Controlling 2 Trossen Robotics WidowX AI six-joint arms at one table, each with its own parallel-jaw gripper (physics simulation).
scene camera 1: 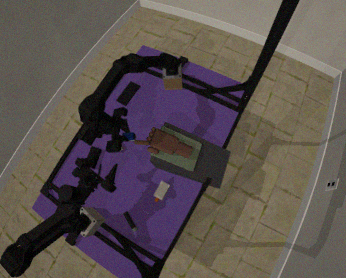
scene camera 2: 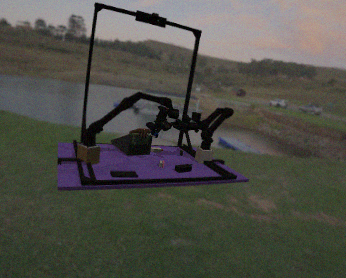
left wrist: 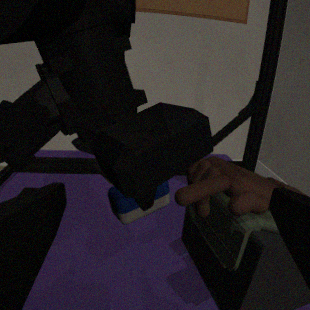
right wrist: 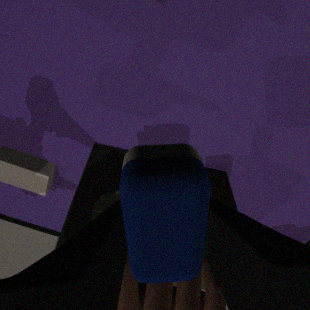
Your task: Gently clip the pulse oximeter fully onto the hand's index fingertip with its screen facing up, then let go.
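Seen in the pictures: left gripper, fingertip midpoint: [scene camera 1: 108,157] [scene camera 2: 170,125] [left wrist: 170,195]; right gripper, fingertip midpoint: [scene camera 1: 128,137] [scene camera 2: 154,135] [left wrist: 138,199] [right wrist: 163,207]; left arm's base, link origin: [scene camera 1: 83,222] [scene camera 2: 205,148]; right arm's base, link origin: [scene camera 1: 172,70] [scene camera 2: 89,144].
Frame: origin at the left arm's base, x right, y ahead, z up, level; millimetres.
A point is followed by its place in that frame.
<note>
The brown hand [scene camera 1: 172,142] {x 125, y 526, z 72 mm} [scene camera 2: 141,131] {x 28, y 512, z 85 mm} [left wrist: 225,185] {x 50, y 452, z 96 mm} rests on a sloped dark stand with a green pad, its index finger [left wrist: 197,194] stretched out. My right gripper [scene camera 1: 123,135] {x -40, y 434, z 83 mm} [right wrist: 163,207] {x -40, y 434, z 83 mm} is shut on the pulse oximeter [scene camera 1: 129,136] {x -30, y 437, z 104 mm} [left wrist: 125,201] {x -50, y 410, z 95 mm} [right wrist: 165,225] {x -51, y 428, z 101 mm}, blue above and pale below. The oximeter is near the index fingertip; a small gap shows between them in the left wrist view. In the right wrist view it covers the index finger, and I cannot make out its screen. My left gripper [scene camera 1: 105,169] [left wrist: 170,195] {x -19, y 318, z 161 mm} is open and empty, beside the right gripper.
A white box with an orange end [scene camera 1: 161,190] {x 185, y 337, z -77 mm} and a dark stick [scene camera 1: 130,221] {x 156, y 130, z -81 mm} lie on the purple mat [scene camera 1: 150,107] {x -143, y 657, z -105 mm}. A flat black block [scene camera 1: 128,93] {x -307, y 654, z -97 mm} [scene camera 2: 124,174] {x -326, y 656, z -97 mm}, another black block [scene camera 2: 183,168] {x -242, y 262, z -77 mm} and a small pale bottle [scene camera 2: 161,163] {x -163, y 391, z -78 mm} are there too. The black frame post [scene camera 1: 272,45] {x 278, y 910, z 396 mm} rises behind.
</note>
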